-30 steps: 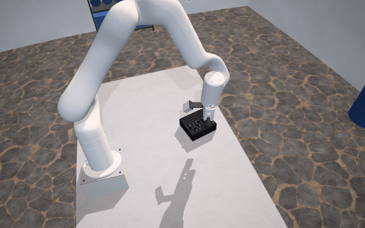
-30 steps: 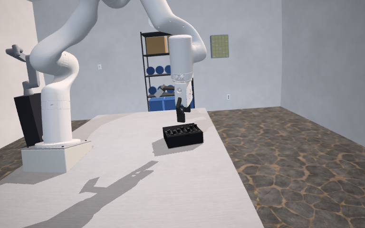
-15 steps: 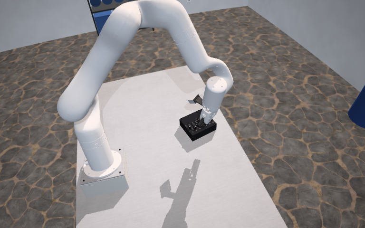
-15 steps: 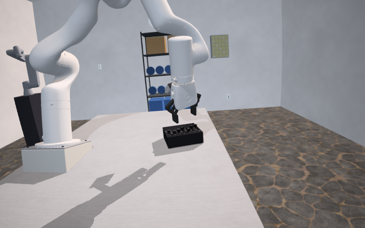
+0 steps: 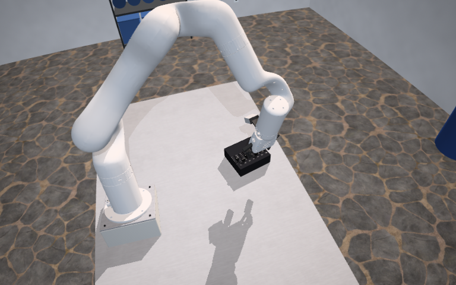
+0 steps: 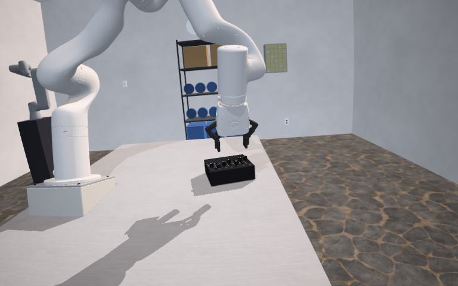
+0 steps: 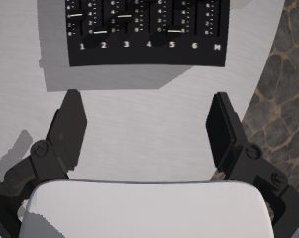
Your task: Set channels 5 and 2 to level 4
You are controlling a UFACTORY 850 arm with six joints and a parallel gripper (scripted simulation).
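The channel 2 fader cap lies 80 mm below my hand, 50 mm behind it and 30 mm to the left of it. From my hand the other things lie so: channel 3 fader cap 80 mm below, 50 mm to the left, 40 mm behind; then channel 5 fader cap 80 mm below, 50 mm to the left, 10 mm ahead; then channel 4 cap 80 mm to the left, 80 mm below, 20 mm behind.
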